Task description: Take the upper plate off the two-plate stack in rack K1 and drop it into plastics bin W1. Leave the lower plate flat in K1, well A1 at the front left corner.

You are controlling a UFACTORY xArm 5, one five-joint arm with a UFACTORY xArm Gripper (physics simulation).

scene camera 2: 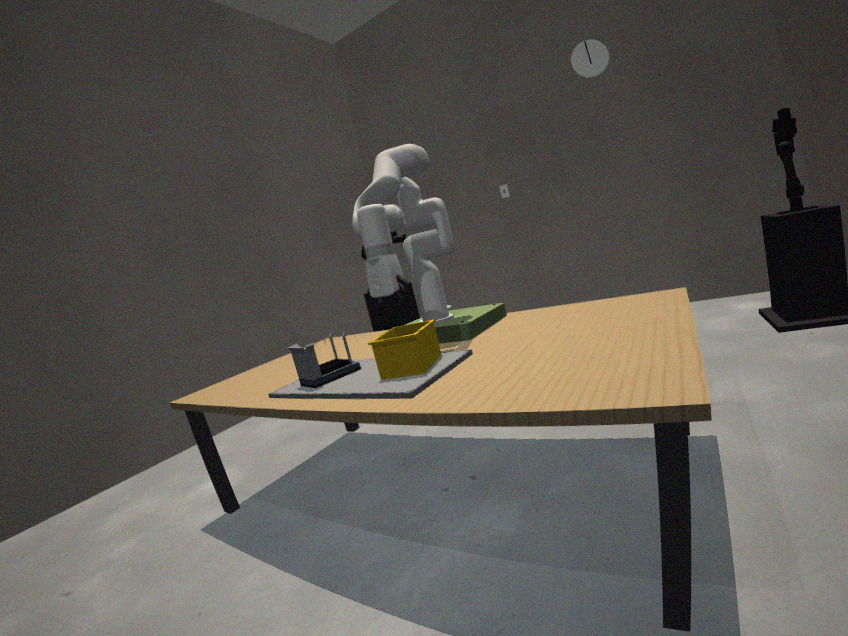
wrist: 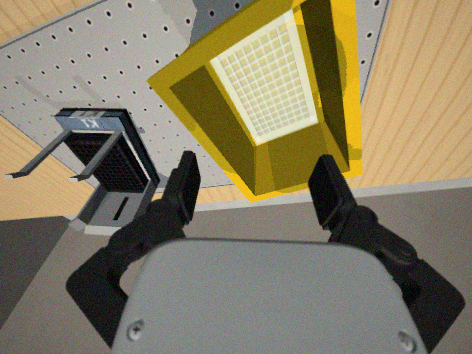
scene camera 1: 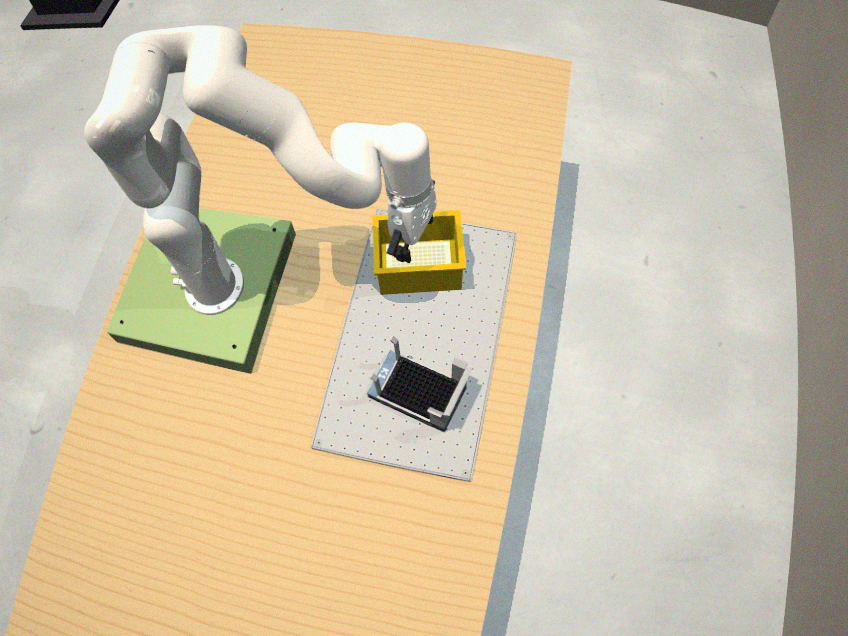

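The clear-white gridded plate lies inside the yellow bin W1, on or near its floor. Rack K1 holds a black gridded plate that looks flat between its upright posts and grey end wall. Its well A1 is too small to make out. My gripper is open and empty, above the bin, with its fingers wide apart. In scene camera 2 its dark fingers blend into a black stand behind.
The grey perforated board carries the bin and the rack, which stand apart. The rack's thin posts and end wall stick up. The green base block bears the arm, on the wooden table.
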